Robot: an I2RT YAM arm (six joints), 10 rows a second.
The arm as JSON. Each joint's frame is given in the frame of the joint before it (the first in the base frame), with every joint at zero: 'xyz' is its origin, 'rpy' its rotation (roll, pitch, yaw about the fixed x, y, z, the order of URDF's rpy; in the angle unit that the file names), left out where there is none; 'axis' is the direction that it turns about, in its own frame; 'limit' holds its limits. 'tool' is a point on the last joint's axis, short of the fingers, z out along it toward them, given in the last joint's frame.
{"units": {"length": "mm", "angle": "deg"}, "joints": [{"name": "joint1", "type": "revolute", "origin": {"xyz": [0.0, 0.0, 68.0]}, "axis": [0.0, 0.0, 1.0], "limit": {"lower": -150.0, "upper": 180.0}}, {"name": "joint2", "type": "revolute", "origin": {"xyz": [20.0, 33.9, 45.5], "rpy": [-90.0, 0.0, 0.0]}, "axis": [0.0, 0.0, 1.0], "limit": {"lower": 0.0, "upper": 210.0}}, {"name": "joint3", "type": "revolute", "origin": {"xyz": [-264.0, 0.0, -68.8], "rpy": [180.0, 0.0, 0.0]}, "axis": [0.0, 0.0, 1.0], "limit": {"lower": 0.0, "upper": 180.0}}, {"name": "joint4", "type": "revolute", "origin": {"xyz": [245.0, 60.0, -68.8]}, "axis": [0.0, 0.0, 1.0], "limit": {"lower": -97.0, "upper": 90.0}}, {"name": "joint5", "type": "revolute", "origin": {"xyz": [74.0, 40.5, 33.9], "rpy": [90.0, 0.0, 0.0]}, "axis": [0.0, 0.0, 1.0], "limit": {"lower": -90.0, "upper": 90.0}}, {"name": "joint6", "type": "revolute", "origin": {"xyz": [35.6, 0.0, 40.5], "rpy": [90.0, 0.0, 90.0]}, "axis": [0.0, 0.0, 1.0], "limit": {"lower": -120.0, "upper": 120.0}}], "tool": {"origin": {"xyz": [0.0, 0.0, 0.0], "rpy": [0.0, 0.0, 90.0]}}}
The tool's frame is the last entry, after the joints.
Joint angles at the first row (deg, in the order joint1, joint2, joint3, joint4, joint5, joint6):
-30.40, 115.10, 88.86, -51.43, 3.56, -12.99
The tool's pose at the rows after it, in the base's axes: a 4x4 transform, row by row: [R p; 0 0 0 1], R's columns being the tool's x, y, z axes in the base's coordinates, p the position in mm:
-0.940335 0.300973 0.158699 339.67; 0.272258 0.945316 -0.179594 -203.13; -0.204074 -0.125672 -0.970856 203.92; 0 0 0 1
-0.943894 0.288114 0.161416 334.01; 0.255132 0.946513 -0.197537 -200.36; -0.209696 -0.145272 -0.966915 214.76; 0 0 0 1
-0.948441 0.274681 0.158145 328.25; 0.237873 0.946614 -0.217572 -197.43; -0.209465 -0.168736 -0.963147 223.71; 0 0 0 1
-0.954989 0.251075 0.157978 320.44; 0.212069 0.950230 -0.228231 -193.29; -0.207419 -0.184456 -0.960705 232.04; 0 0 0 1
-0.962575 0.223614 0.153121 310.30; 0.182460 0.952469 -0.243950 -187.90; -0.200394 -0.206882 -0.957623 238.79; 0 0 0 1
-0.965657 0.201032 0.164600 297.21; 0.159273 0.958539 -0.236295 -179.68; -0.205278 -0.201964 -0.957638 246.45; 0 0 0 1
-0.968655 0.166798 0.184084 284.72; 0.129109 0.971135 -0.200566 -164.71; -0.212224 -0.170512 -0.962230 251.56; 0 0 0 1
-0.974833 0.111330 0.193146 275.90; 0.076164 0.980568 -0.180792 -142.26; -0.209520 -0.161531 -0.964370 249.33; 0 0 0 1
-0.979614 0.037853 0.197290 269.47; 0.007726 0.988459 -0.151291 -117.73; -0.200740 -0.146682 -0.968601 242.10; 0 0 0 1
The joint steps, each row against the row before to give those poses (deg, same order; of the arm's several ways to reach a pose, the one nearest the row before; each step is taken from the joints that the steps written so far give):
-0.10, -2.19, -0.26, -1.06, 0.70, -1.09
0.00, -2.05, -0.44, -0.91, 0.81, -1.00
0.05, -1.87, -0.56, -0.86, 1.10, -1.02
-0.01, -2.29, -1.16, -0.79, 0.53, -1.56
0.01, -2.76, -2.03, -0.47, 0.93, -1.82
0.00, -3.66, -2.74, -0.59, -0.72, -1.29
0.92, -3.99, -3.38, -0.82, -2.10, -0.72
2.74, -3.85, -4.62, 0.45, -0.55, -0.37
3.62, -3.08, -4.69, 0.83, -0.74, -0.42

